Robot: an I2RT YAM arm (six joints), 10 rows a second.
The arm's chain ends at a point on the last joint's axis. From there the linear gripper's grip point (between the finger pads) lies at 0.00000 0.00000 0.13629 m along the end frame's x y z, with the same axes.
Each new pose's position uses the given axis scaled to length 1; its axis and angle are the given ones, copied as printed.
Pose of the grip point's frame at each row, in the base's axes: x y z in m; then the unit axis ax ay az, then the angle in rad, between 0 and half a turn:
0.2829 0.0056 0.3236 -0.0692 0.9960 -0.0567 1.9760
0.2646 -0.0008 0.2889 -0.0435 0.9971 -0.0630 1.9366
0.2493 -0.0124 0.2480 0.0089 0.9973 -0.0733 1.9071
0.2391 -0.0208 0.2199 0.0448 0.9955 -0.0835 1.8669
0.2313 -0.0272 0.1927 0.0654 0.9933 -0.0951 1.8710
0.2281 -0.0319 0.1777 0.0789 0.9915 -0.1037 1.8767
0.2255 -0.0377 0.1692 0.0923 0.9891 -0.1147 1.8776
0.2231 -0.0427 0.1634 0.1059 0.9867 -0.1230 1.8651
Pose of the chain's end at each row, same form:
0.1574 0.0077 0.3767 -0.0692 0.9960 -0.0567 1.9760
0.1372 0.0053 0.3369 -0.0435 0.9971 -0.0630 1.9366
0.1211 0.0020 0.2920 0.0089 0.9973 -0.0733 1.9071
0.1100 -0.0003 0.2584 0.0448 0.9955 -0.0835 1.8669
0.1031 -0.0020 0.2314 0.0654 0.9933 -0.0951 1.8710
0.1007 -0.0034 0.2168 0.0789 0.9915 -0.1037 1.8767
0.0989 -0.0056 0.2080 0.0923 0.9891 -0.1147 1.8776
0.0967 -0.0075 0.2003 0.1059 0.9867 -0.1230 1.8651

